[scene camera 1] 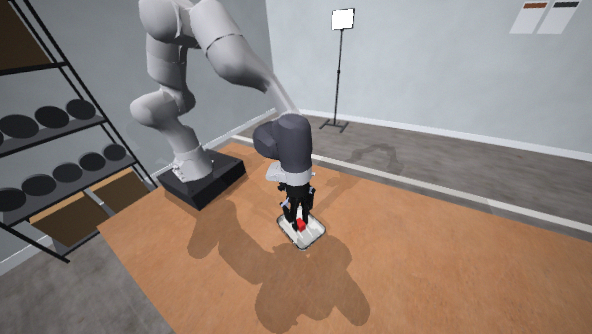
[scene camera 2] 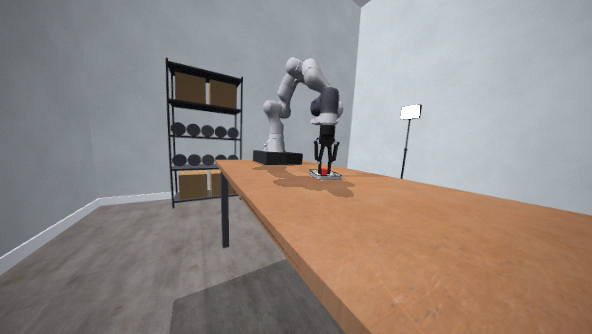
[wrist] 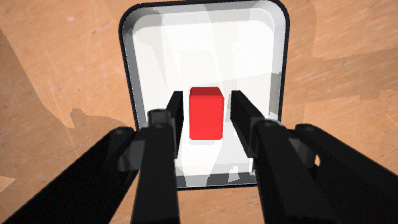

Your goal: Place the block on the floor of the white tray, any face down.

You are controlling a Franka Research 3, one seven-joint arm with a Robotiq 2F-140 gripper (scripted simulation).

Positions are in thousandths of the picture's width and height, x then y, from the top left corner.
Scene:
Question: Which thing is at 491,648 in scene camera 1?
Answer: My gripper.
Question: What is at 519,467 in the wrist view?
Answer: A red block.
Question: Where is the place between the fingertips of my gripper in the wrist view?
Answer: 521,471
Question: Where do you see a white tray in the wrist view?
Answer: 406,243

